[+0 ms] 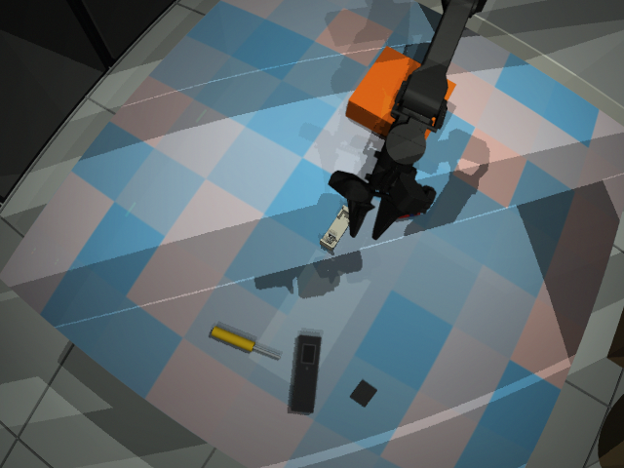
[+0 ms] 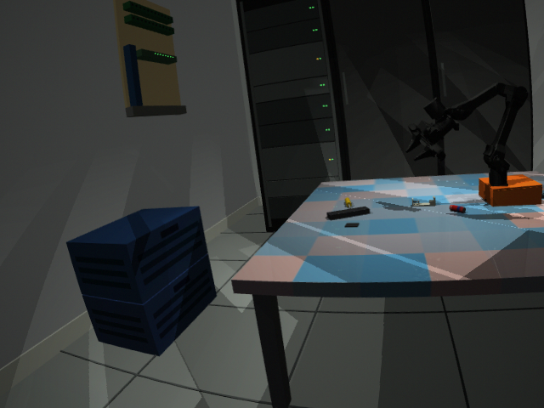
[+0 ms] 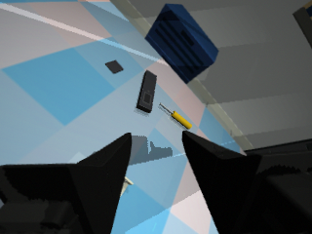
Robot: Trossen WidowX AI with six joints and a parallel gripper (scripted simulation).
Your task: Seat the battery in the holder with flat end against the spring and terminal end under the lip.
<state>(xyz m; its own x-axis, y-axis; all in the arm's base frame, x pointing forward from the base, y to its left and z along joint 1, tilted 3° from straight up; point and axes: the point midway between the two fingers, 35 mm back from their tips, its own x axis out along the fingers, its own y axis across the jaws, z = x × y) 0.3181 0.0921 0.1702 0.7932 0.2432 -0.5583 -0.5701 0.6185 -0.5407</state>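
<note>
Right now my gripper tip is 17 cm past the battery, 3 cm to the right of it and 20 cm above it. The rest, counted from my gripper tip: small black square 20 cm ahead, 20 cm to the left, 21 cm below; then black remote-like block 24 cm ahead, 8 cm to the left, 19 cm below; then yellow-handled screwdriver 27 cm ahead, 5 cm to the right, 20 cm below.
</note>
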